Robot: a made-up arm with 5 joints. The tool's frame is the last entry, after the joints.
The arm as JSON. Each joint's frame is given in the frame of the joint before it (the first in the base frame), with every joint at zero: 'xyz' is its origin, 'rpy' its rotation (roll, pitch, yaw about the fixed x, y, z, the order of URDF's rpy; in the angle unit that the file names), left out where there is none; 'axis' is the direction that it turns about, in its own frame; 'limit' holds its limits. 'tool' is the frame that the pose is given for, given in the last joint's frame.
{
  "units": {
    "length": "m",
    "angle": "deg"
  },
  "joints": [
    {
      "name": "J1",
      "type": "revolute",
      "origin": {
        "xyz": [
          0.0,
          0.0,
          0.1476
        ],
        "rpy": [
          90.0,
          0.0,
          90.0
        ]
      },
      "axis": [
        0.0,
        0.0,
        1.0
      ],
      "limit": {
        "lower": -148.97,
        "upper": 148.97
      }
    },
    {
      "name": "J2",
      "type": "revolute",
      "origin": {
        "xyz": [
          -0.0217,
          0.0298,
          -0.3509
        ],
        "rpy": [
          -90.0,
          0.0,
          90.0
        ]
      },
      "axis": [
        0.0,
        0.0,
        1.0
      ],
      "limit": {
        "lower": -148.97,
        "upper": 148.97
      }
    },
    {
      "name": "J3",
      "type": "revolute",
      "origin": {
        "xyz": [
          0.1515,
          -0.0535,
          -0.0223
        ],
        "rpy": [
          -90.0,
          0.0,
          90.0
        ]
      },
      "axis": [
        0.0,
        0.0,
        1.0
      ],
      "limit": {
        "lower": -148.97,
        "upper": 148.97
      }
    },
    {
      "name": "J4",
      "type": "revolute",
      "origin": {
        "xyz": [
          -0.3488,
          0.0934,
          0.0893
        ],
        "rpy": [
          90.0,
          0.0,
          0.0
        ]
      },
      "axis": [
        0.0,
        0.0,
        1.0
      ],
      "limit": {
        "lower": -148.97,
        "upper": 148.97
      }
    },
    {
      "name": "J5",
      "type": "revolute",
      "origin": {
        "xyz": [
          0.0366,
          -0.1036,
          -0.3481
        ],
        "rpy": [
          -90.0,
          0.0,
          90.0
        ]
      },
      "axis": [
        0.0,
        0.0,
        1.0
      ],
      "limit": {
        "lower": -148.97,
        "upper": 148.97
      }
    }
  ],
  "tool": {
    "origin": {
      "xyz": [
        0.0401,
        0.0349,
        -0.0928
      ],
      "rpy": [
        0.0,
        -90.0,
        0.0
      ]
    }
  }
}
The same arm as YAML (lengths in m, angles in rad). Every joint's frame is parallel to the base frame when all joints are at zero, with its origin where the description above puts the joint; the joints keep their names.
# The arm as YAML. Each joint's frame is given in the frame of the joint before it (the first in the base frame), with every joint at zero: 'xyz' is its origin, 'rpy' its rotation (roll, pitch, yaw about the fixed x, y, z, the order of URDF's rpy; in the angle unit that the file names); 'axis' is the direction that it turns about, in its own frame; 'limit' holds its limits. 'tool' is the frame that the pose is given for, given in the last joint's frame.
units:
  length: m
  angle: rad
joints:
  - name: J1
    type: revolute
    origin:
      xyz: [0.0, 0.0, 0.1476]
      rpy: [0.0, 0.0, 0.0]
    axis: "+x"
    limit:
      lower: -2.6
      upper: 2.6
  - name: J2
    type: revolute
    origin:
      xyz: [-0.3509, -0.0217, 0.0298]
      rpy: [0.0, 0.0, 0.0]
    axis: "-y"
    limit:
      lower: -2.6
      upper: 2.6
  - name: J3
    type: revolute
    origin:
      xyz: [0.0535, 0.0223, 0.1515]
      rpy: [0.0, 0.0, 0.0]
    axis: "-z"
    limit:
      lower: -2.6
      upper: 2.6
  - name: J4
    type: revolute
    origin:
      xyz: [0.3488, 0.0934, -0.0893]
      rpy: [0.0, 0.0, 0.0]
    axis: "-y"
    limit:
      lower: -2.6
      upper: 2.6
  - name: J5
    type: revolute
    origin:
      xyz: [-0.0366, 0.3481, 0.1036]
      rpy: [0.0, 0.0, 0.0]
    axis: "+x"
    limit:
      lower: -2.6
      upper: 2.6
tool:
  origin:
    xyz: [-0.0928, 0.0349, -0.0401]
    rpy: [0.0, 0.0, 0.0]

